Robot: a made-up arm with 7 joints. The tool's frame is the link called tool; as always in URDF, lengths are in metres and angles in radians.
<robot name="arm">
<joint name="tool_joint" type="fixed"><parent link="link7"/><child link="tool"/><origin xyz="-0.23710 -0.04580 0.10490" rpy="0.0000 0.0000 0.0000"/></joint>
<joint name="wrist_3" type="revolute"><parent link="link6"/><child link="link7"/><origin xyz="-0.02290 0.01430 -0.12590" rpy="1.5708 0.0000 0.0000"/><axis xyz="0 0 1"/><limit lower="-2.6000" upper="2.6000" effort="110" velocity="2.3"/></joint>
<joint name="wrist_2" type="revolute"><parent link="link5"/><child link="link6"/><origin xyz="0.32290 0.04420 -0.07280" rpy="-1.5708 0.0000 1.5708"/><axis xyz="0 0 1"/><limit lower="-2.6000" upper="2.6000" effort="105" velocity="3.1"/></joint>
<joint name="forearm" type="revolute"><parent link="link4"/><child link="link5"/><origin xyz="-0.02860 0.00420 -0.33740" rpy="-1.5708 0.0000 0.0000"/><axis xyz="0 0 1"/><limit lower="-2.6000" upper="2.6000" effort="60" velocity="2.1"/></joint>
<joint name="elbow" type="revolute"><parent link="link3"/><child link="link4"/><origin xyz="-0.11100 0.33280 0.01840" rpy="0.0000 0.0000 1.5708"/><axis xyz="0 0 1"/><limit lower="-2.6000" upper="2.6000" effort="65" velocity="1.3"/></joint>
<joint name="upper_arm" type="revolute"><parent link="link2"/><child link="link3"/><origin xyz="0.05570 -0.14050 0.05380" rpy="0.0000 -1.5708 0.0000"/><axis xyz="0 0 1"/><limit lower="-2.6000" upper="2.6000" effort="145" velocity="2.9"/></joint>
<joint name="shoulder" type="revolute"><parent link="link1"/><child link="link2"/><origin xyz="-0.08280 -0.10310 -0.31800" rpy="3.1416 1.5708 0.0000"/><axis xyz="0 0 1"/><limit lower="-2.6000" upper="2.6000" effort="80" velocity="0.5"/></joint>
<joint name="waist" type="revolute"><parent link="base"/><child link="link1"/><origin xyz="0.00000 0.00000 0.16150" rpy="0.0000 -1.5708 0.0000"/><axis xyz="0 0 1"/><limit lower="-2.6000" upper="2.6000" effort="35" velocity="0.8"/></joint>
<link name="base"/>
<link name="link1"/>
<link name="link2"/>
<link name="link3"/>
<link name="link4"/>
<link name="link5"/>
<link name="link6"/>
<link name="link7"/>
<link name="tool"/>
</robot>
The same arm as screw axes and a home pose.
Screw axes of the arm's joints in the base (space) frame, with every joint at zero. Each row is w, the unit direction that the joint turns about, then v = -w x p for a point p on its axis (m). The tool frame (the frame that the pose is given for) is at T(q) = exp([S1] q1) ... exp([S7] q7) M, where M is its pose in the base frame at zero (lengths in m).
S1: w -1 0 0 v 0 -0.1615 0
S2: w 0 0 -1 v 0.1031 0.318 0
S3: w -1 0 0 v 0 -0.0249 0.0374
S4: w -1 0 0 v 0 -0.1359 -0.2954
S5: w 0 0 1 v -0.2668 -0.6927 0
S6: w 0 1 0 v -0.0673 0 0.7369
S7: w 0 0 1 v -0.7156 -0.714 0
M: xyz 0.4769 -0.7614 0.1579 (m) rpy 0 0 0 (rad, as in URDF)
Joint limits (rad, base to tool): -2.6..2.6 -2.6..2.6 -2.6..2.6 -2.6..2.6 -2.6..2.6 -2.6..2.6 -2.6..2.6

